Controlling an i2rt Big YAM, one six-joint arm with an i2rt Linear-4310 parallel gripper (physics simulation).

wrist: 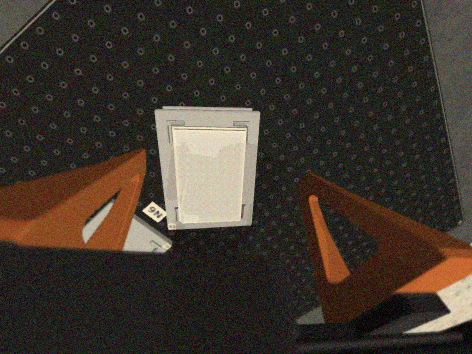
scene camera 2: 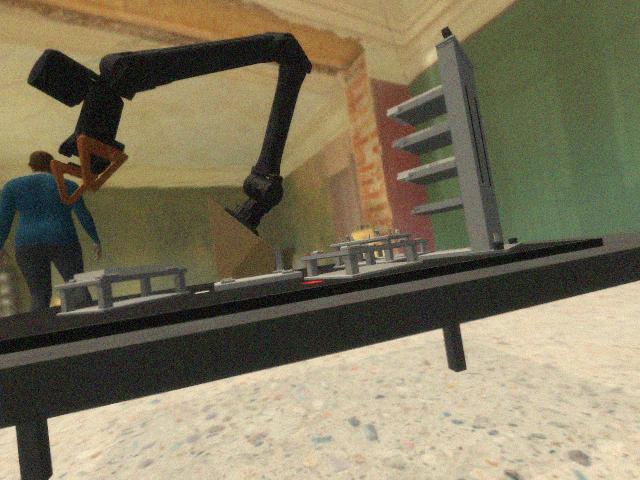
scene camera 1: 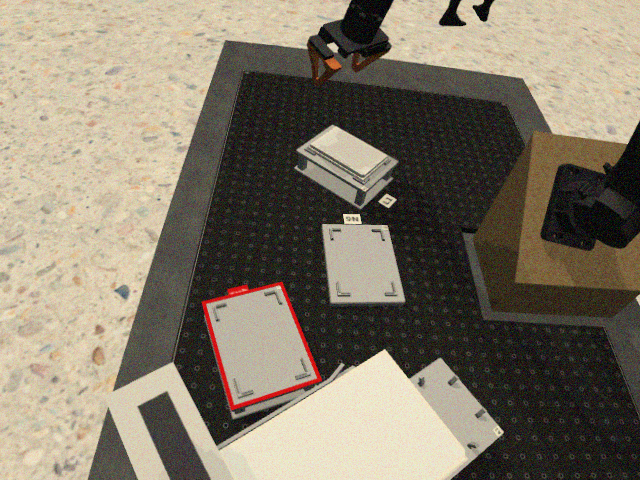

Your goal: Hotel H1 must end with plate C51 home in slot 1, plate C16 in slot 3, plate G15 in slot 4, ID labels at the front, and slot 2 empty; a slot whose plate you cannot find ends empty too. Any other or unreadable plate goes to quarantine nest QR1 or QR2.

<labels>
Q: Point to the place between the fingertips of the gripper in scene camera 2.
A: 78, 197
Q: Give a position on a grey nest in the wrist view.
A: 142, 237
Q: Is the gripper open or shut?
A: Open.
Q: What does the gripper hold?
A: Nothing.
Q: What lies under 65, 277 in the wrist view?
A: The gripper.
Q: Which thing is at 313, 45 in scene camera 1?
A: The gripper.
</labels>
